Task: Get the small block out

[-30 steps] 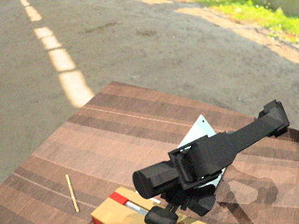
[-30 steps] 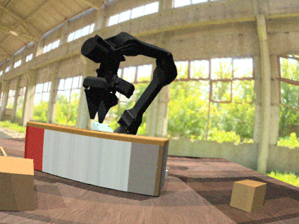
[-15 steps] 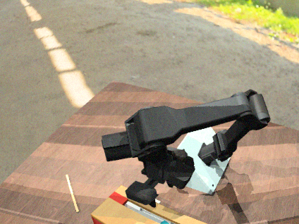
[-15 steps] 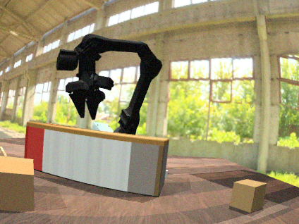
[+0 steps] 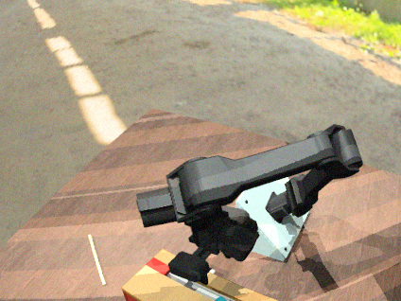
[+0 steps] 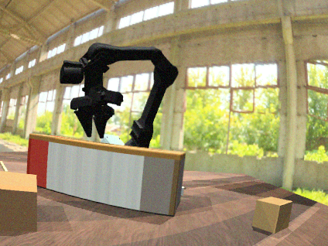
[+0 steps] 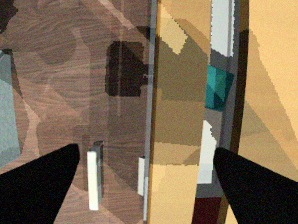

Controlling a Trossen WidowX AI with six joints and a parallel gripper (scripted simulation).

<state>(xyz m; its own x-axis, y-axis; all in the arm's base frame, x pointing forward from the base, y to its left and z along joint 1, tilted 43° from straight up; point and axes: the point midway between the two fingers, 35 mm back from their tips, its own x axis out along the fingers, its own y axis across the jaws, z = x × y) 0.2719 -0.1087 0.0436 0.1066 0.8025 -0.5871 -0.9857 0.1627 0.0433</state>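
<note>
Now: the teal block 60 mm ahead of my gripper tip, 50 mm below it and 30 mm to the left of it. Round my gripper tip: box: 80 mm below, 50 mm to the left, 40 mm ahead; thin wooden stick: 320 mm to the right, 140 mm below, 20 mm ahead.
</note>
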